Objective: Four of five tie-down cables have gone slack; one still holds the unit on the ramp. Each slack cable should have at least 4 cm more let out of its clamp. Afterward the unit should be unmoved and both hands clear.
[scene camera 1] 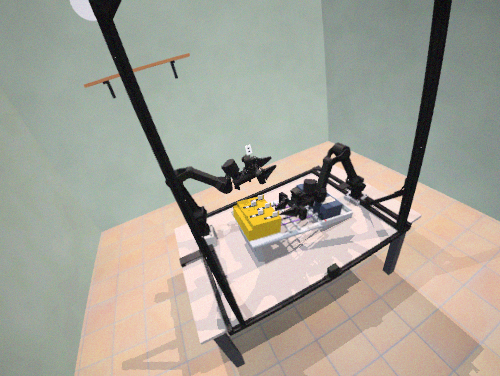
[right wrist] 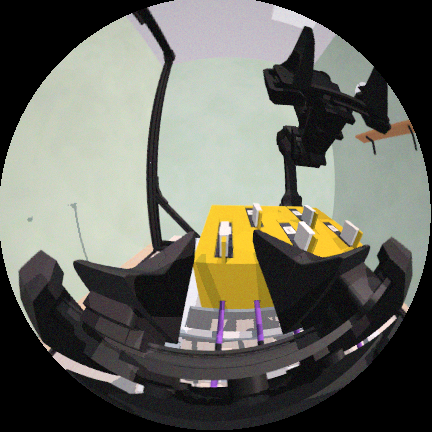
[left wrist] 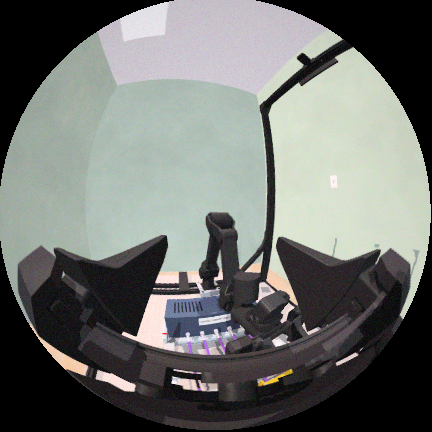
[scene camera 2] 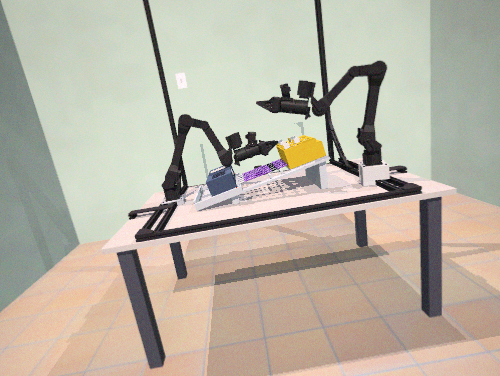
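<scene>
A yellow clamp block point(scene camera 1: 260, 230) point(scene camera 2: 306, 153) point(right wrist: 232, 282) sits on the upper end of the white ramp point(scene camera 1: 264, 241) point(scene camera 2: 214, 201). Several white levers stand in slots on its top. Purple cables point(scene camera 2: 256, 173) point(left wrist: 190, 346) point(right wrist: 220, 320) run from it toward the dark blue unit point(scene camera 1: 331, 208) point(scene camera 2: 221, 182) point(left wrist: 179, 325) at the ramp's lower end. My right gripper point(scene camera 1: 282, 204) point(scene camera 2: 276, 144) point(right wrist: 224, 235) is partly open and empty by the block's cable side; one lever shows between its fingertips in the right wrist view. Contact is unclear. My left gripper point(scene camera 1: 274, 163) point(scene camera 2: 258, 103) is wide open and empty, high above.
The right arm point(left wrist: 229, 265) reaches over the unit and cables. The left gripper hangs above the ramp, higher than the right one. Black rails point(scene camera 1: 300, 292) point(scene camera 2: 280, 215) edge the table point(scene camera 1: 215, 310) point(scene camera 2: 350, 200), and black posts point(scene camera 1: 425, 115) point(scene camera 2: 161, 75) rise beside it.
</scene>
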